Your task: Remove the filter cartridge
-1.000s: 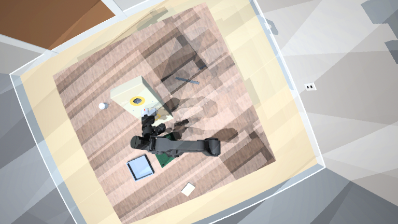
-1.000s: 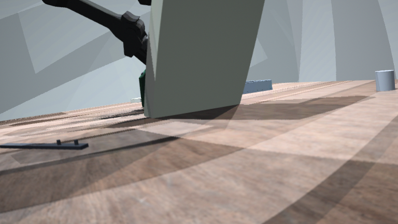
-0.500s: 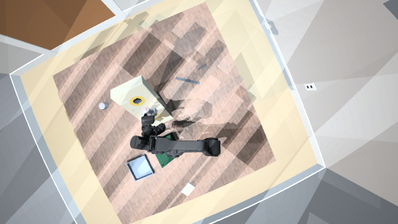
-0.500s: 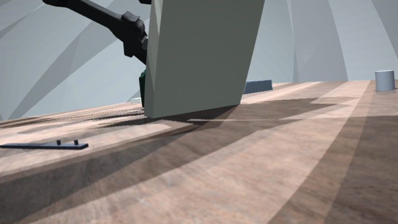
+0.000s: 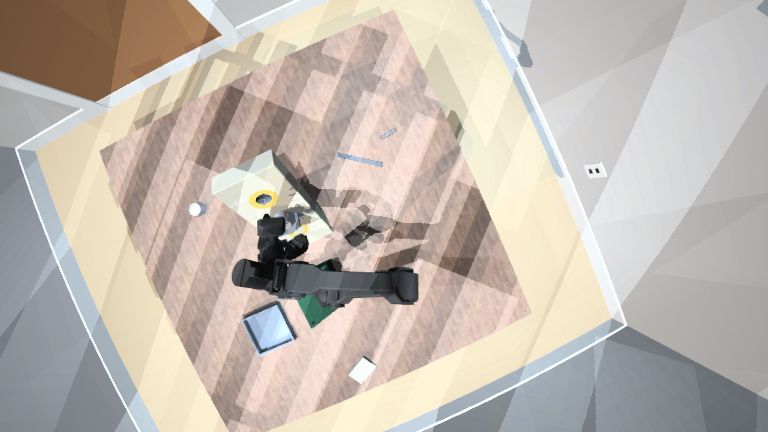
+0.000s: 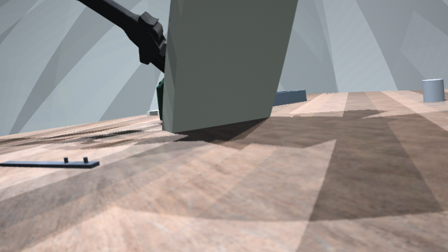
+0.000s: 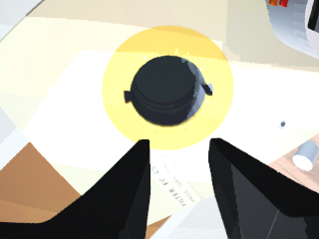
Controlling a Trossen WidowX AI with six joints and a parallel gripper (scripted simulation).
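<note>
The round filter cartridge lies 100 mm below my gripper tip and 30 mm behind it. Also, from my gripper tip: pale service panel 120 mm below, 20 mm ahead; then blue-grey tray 330 mm to the left, 320 mm behind, 280 mm below; then short strip 440 mm to the right, 290 mm below, 60 mm ahead.
</note>
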